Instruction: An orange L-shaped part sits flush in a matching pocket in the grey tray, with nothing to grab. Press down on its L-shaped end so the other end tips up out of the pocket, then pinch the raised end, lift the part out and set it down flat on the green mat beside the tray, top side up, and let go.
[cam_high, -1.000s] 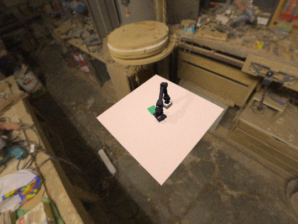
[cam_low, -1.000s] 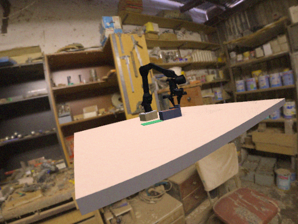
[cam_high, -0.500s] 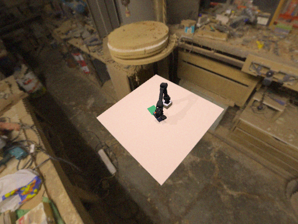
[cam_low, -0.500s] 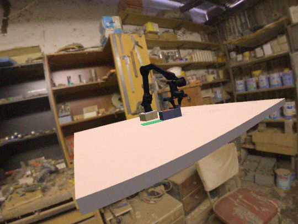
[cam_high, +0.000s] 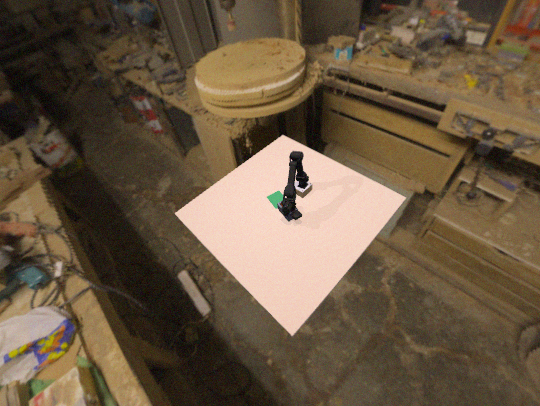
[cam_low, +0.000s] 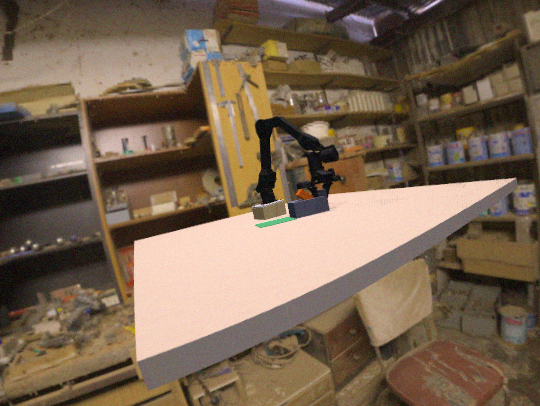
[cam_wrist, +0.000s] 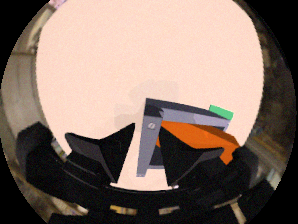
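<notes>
The orange L-shaped part is 5 cm to the right of my gripper tip, 3 cm behind it and 1 cm above it. Also, from my gripper tip: green mat (20 cm to the right, 9 cm behind, 5 cm below).
</notes>
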